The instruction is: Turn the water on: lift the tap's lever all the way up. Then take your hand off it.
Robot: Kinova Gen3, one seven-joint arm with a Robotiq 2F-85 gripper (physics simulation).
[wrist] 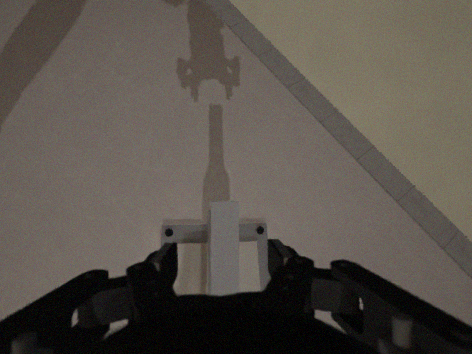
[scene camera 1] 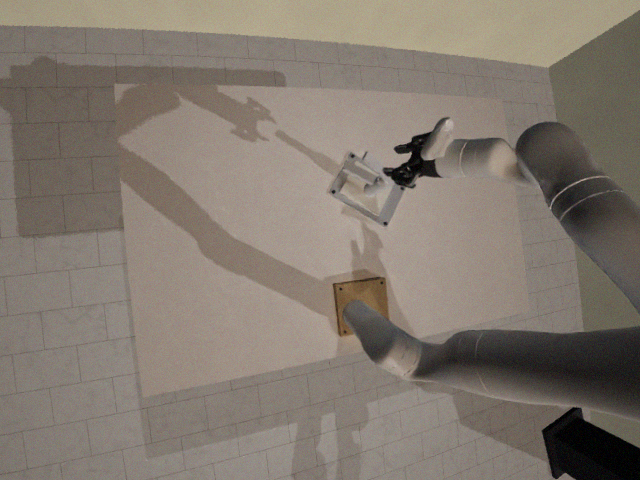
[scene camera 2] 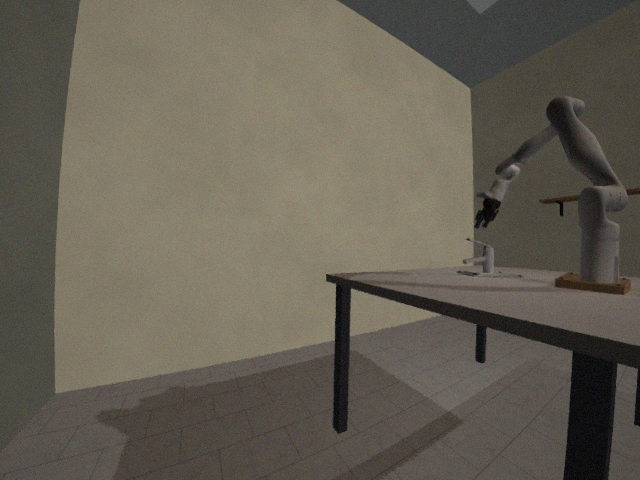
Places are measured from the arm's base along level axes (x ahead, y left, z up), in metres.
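Where they show: gripper, between the fingertips: (wrist: 223,255) (scene camera 1: 390,160) (scene camera 2: 479,228); arm's base, origin of its link: (scene camera 1: 355,313) (scene camera 2: 597,280).
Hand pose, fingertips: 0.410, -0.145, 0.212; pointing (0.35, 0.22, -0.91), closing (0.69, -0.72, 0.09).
Things, the pixels of their top centre, and the offset from my fingertips, as dx, dy, dz. "*": a spot on its surface instead. Level surfaces: height alone.
- pale tap, a spot on its surface: (scene camera 1: 373,187) (scene camera 2: 488,258) * -0.036, -0.017, -0.157
- rectangular frame-like base, centre of its top: (wrist: 216,307) (scene camera 1: 369,189) (scene camera 2: 488,272) -0.032, -0.041, -0.232
- spout, centre of its top: (wrist: 219,249) (scene camera 1: 362,171) (scene camera 2: 474,255) +0.019, +0.008, -0.145
- table, height of its surface: dz -0.244
The pale tap (scene camera 1: 373,187) (scene camera 2: 488,259) stands upright on a rectangular frame-like base (scene camera 1: 356,206) (wrist: 187,233). Its lever (scene camera 2: 478,242) (wrist: 224,220) slants up from the top of the body, with its free end higher than its hinge, above the spout (scene camera 2: 473,260). My gripper (scene camera 1: 392,160) (scene camera 2: 481,226) (wrist: 223,255) is open and empty. It hangs above the tap, pointing down at a slant, with a visible gap to the lever in scene camera 2. In the wrist view the lever shows between the fingers but lies beyond them. The palm hides the rear of the tap there.
The tap stands on the table (scene camera 1: 439,258) (scene camera 2: 413,285) (wrist: 100,175). The arm's wooden base block (scene camera 1: 369,291) (scene camera 2: 568,282) stands on the same table. A wall shelf (scene camera 2: 563,198) is behind the arm. Shadows of the arm and tap fall across the table.
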